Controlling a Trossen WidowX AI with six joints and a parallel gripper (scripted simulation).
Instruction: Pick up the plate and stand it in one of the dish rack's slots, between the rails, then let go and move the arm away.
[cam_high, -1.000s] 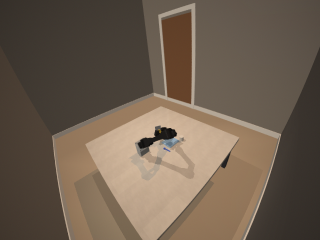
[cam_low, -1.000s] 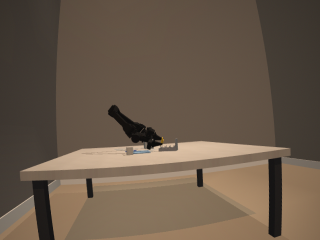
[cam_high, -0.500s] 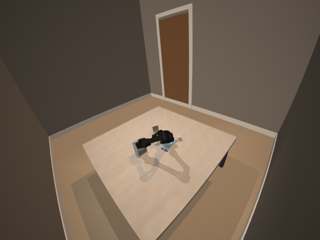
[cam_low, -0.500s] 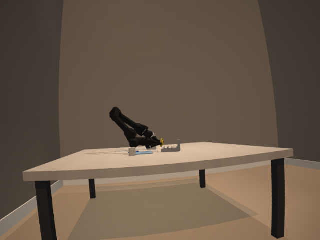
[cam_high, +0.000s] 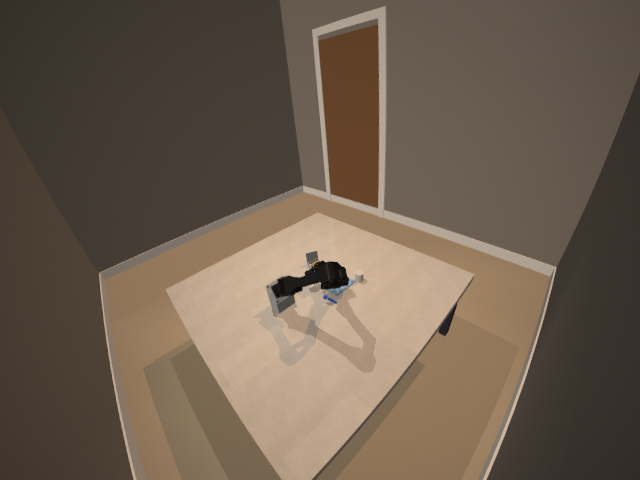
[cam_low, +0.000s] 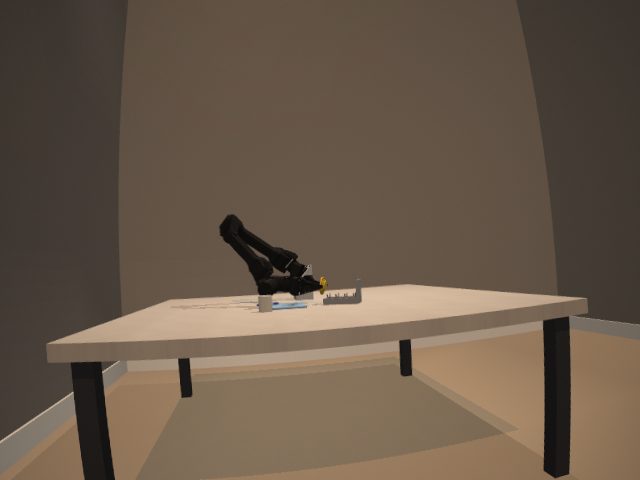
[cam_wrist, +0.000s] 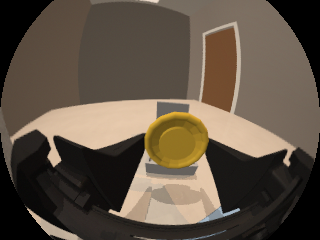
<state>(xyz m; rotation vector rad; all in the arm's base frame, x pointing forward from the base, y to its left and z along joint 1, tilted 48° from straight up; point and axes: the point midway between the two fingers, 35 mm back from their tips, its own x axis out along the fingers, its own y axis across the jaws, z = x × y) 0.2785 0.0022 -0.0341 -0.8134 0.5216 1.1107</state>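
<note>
The dish rack is 6 cm to the left of my gripper tip, 4 cm below it and 2 cm ahead of it. Round my gripper tip: blue spoon 20 cm to the right, 10 cm behind, 6 cm below; light blue mat 14 cm to the right, 6 cm below, 2 cm ahead; yellow plate 1 cm to the right.
</note>
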